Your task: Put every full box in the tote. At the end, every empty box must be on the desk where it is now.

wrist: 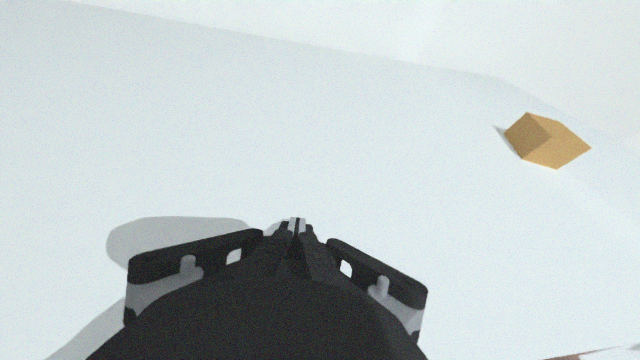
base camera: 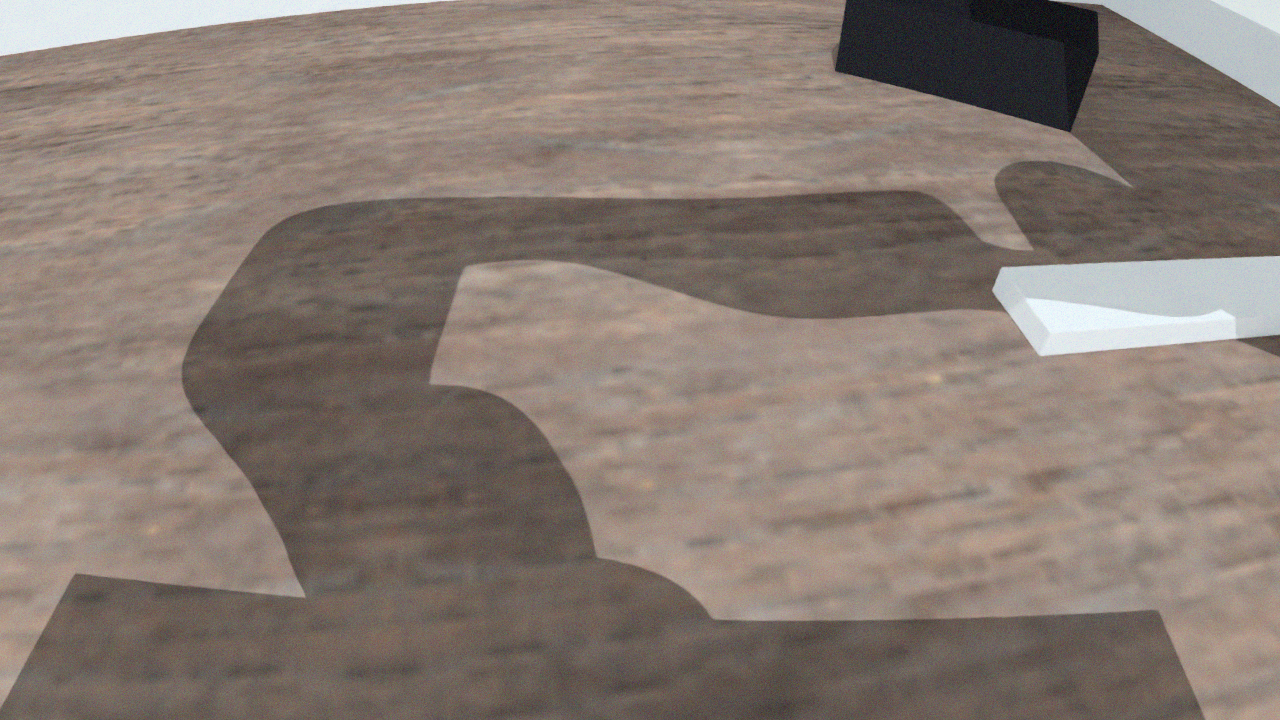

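Observation:
A tan box (wrist: pixel 547 141) sits on the white desk surface (wrist: pixel 300 130) at the right of the wrist view; whether it is full or empty cannot be told. My gripper (wrist: pixel 296 227) is shut with nothing between its fingertips. It is over the white surface, to the left of the box and apart from it. A black bin (base camera: pixel 957 71), which looks like the tote, stands on the floor at the upper right of the base view. Its inside is mostly out of sight.
A low white slab (base camera: pixel 1136 308), perhaps part of the desk, reaches in from the right of the base view, nearer than the black bin. The arm's shadow falls across the wooden floor (base camera: pixel 760 465). Pale walls (base camera: pixel 134 22) stand behind.

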